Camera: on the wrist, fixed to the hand. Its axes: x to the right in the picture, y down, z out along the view.
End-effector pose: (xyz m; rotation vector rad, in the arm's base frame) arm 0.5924 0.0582 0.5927 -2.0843 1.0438 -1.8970
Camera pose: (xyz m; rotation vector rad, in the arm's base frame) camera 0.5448 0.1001 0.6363 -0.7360 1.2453 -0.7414
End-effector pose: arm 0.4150 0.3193 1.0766 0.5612 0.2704 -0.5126
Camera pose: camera 0.4006 0.3258 1.0013 0.9377 -0.6880 0.8307
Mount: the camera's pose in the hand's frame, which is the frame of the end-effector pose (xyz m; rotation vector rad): 0.0138 -0.0358 -0.0667 0.4897 -0.4009 1.5324
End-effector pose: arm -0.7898 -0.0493 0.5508 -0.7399 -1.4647 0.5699
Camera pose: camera -0.7262 -0.0693 0.5893 -1.3069 -0.7569 2.2311
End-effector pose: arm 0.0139 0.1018 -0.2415 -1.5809 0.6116 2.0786
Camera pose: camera 0.0831 0.0918 -0.2737 0.1467 -1.8626 -2.0143
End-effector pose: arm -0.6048 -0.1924 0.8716 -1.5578 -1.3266 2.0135
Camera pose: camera -0.5629 -0.1308 0.8908 1.3541 -0.4781 -1.9641
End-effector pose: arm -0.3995 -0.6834 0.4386 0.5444 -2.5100 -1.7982
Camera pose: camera -0.3890 -0.7586 0.4258 -1.4711 -2.1789 -0.6719
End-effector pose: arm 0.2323 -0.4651 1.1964 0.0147 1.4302 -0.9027
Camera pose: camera 0.1557 -0.4624 1.1893 1.0789 0.4621 0.0914
